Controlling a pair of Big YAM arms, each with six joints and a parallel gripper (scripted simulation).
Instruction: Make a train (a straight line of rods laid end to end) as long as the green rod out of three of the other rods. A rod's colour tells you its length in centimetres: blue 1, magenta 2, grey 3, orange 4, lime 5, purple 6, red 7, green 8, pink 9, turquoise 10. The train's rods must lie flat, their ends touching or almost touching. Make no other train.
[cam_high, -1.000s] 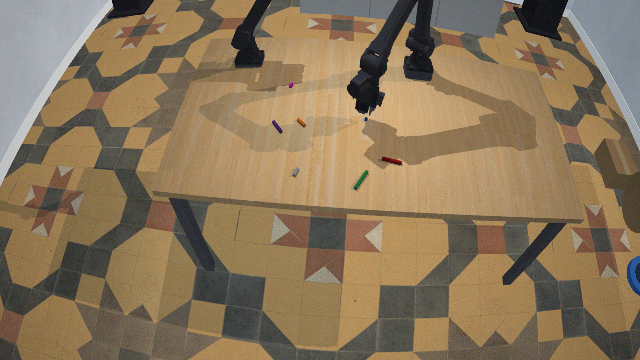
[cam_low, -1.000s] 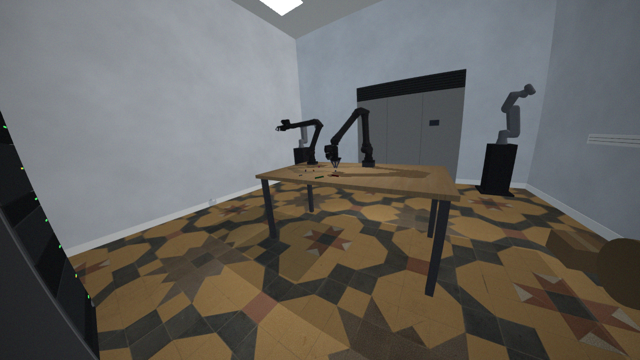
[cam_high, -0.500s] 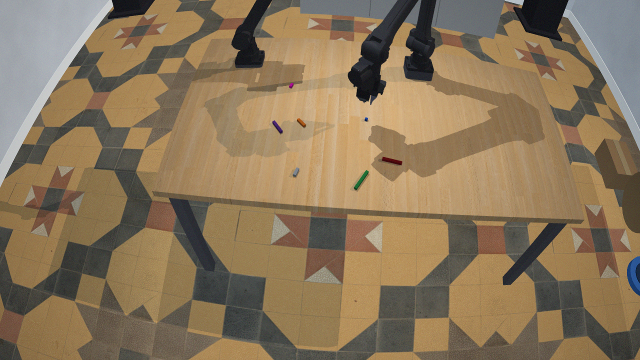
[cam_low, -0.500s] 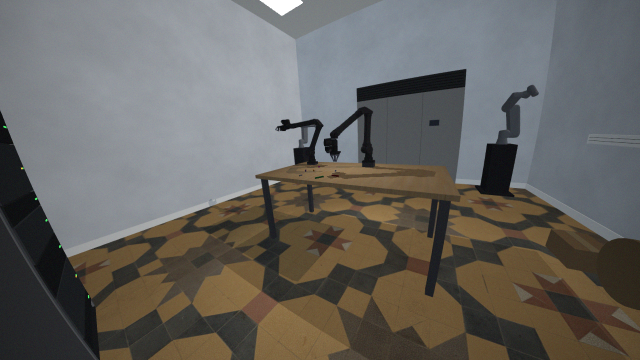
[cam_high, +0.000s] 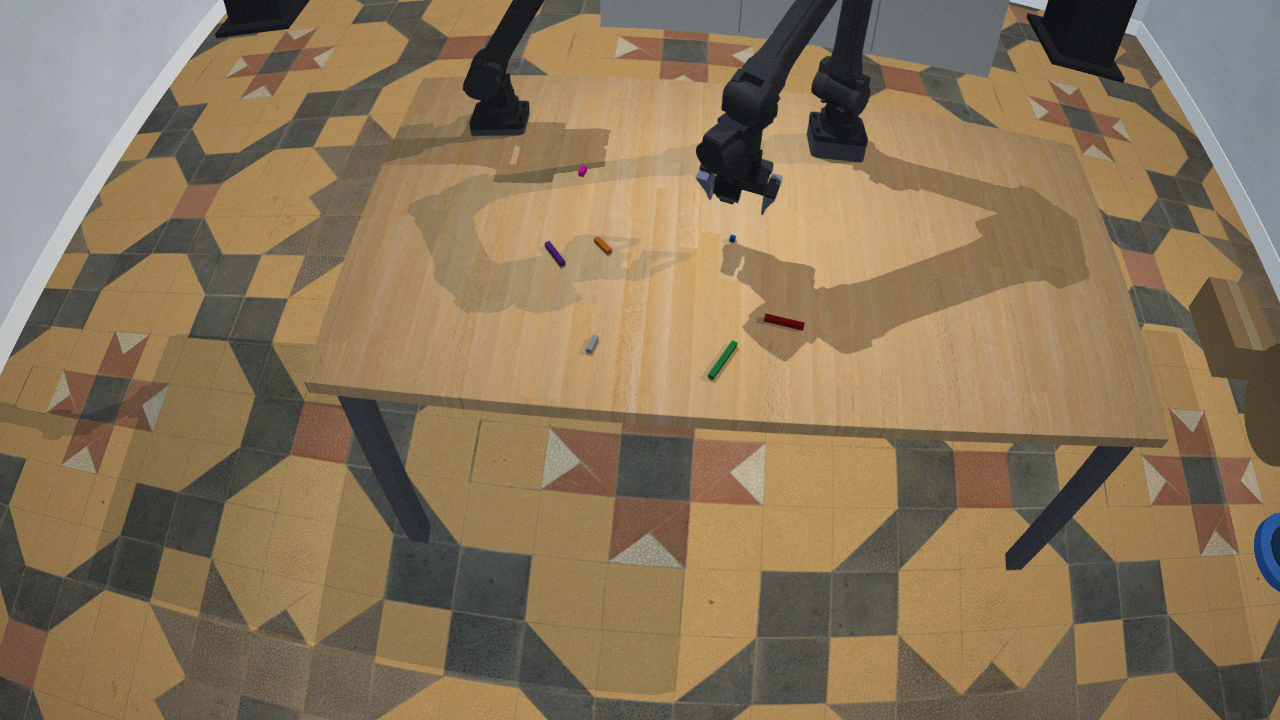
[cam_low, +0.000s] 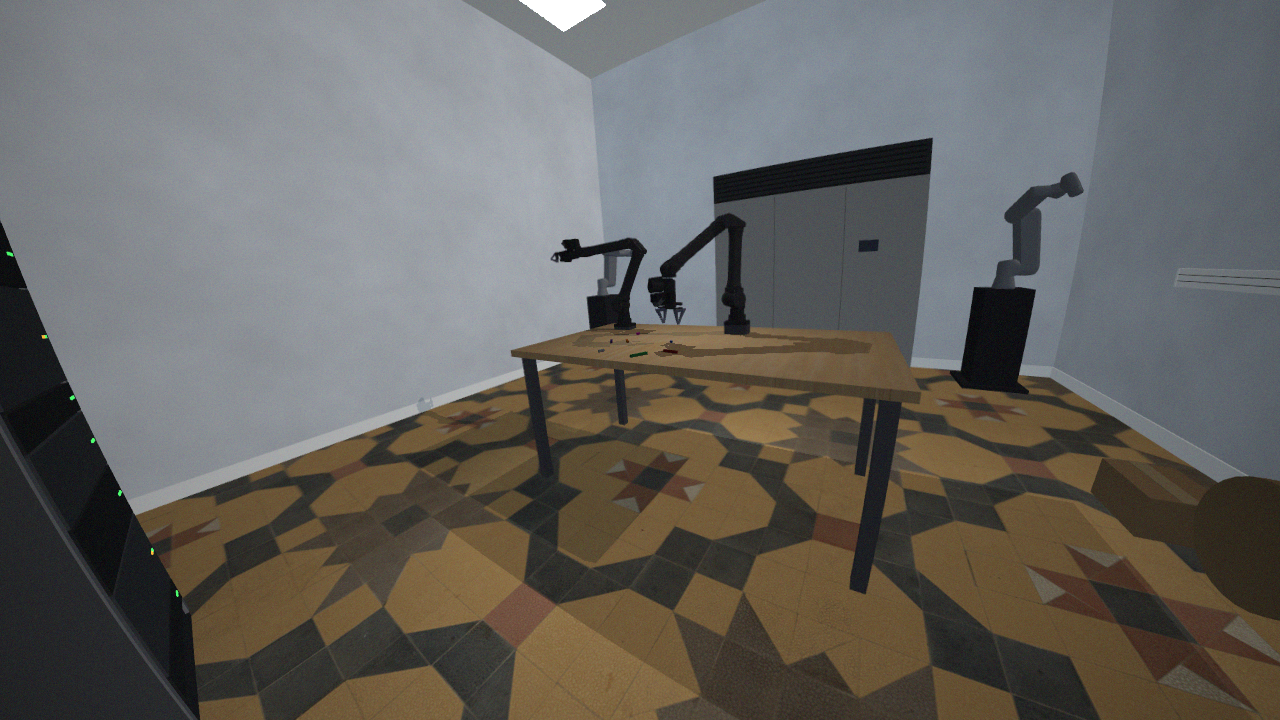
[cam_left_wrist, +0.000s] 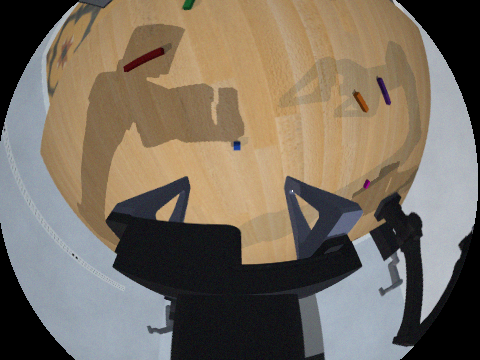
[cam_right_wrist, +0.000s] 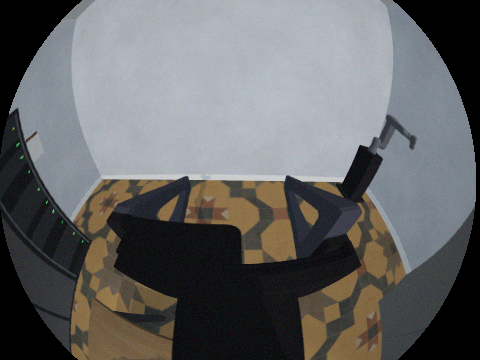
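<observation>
Now: left hand 260 mm short of the grey rod, 220 mm to the left of it and 90 mm above it. From my left hand the other things lie so: green rod: 270 mm ahead, 10 mm to the right, 90 mm below; then blue rod: 90 mm below; then red rod: 180 mm ahead, 90 mm to the left, 90 mm below.
</observation>
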